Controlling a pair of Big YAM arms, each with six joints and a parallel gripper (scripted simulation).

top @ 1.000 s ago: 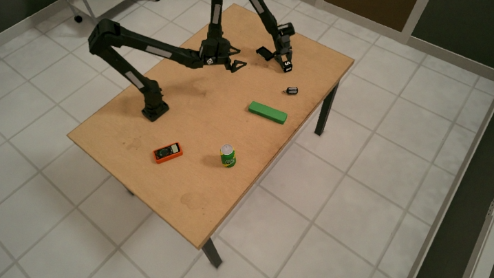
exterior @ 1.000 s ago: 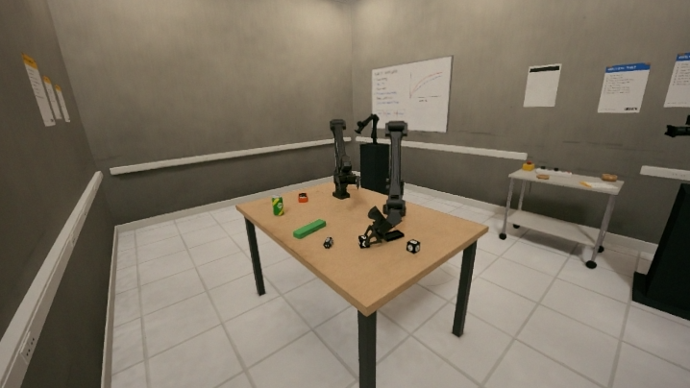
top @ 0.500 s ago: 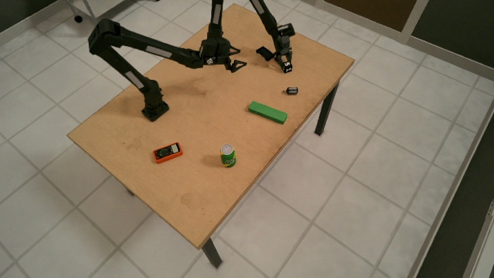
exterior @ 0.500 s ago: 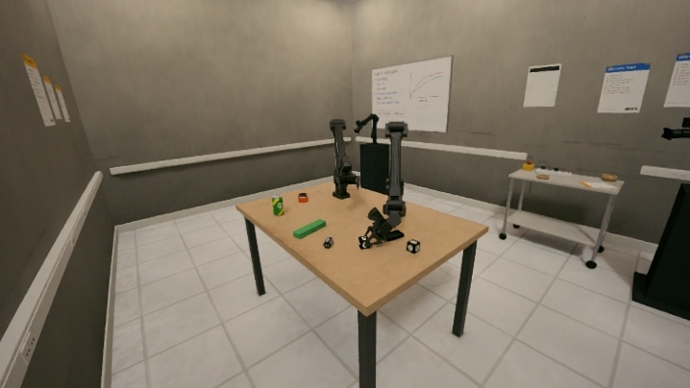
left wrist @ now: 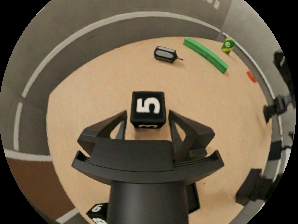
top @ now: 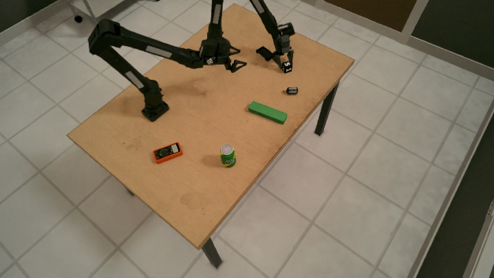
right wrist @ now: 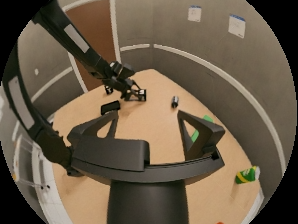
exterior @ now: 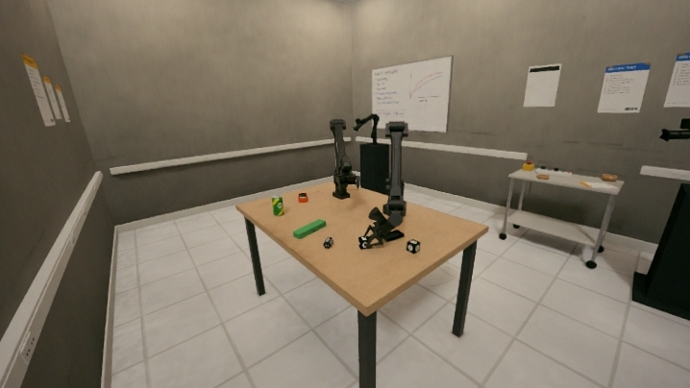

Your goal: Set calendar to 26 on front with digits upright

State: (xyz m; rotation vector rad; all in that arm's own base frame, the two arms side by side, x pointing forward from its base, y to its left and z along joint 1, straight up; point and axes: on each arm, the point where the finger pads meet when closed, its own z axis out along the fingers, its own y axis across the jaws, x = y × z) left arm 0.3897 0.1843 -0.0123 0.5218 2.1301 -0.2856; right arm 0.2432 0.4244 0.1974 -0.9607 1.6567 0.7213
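The black calendar cube is 1 cm ahead of my left hand and 1 cm to the right of it.
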